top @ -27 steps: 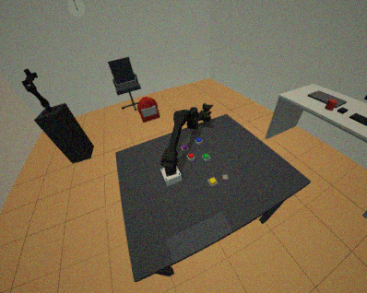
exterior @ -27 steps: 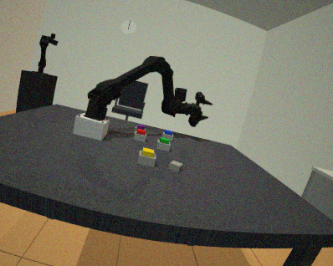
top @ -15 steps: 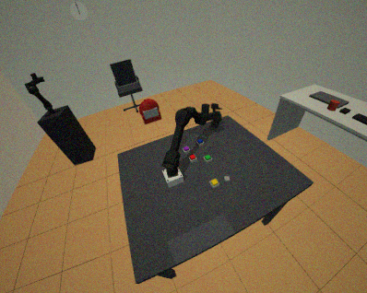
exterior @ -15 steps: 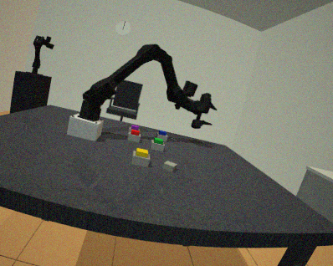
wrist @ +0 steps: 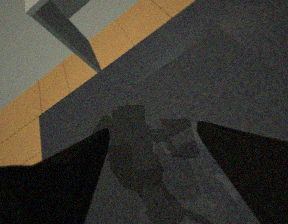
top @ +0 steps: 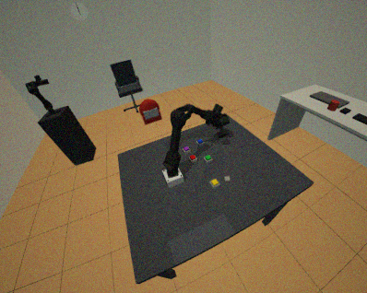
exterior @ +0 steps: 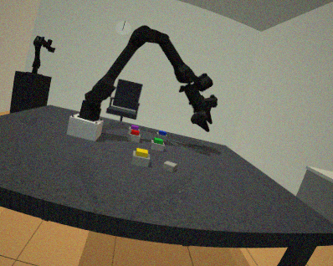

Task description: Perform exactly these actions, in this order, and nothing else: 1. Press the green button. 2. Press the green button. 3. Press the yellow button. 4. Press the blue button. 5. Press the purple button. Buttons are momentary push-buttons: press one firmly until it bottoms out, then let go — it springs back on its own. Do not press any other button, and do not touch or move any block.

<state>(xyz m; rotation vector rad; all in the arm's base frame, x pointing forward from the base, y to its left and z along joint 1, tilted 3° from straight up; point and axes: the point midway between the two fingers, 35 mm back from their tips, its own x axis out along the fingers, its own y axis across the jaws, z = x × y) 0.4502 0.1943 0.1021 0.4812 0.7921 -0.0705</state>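
Now: the green button 210 mm behind my gripper tip, 140 mm to the right of it and 80 mm below it. The rest, counted from my gripper tip: blue button (200 mm behind, 80 mm below, 40 mm to the left); then red button (310 mm behind, 100 mm to the right, 80 mm below); then purple button (330 mm behind, 80 mm below, 10 mm to the left).
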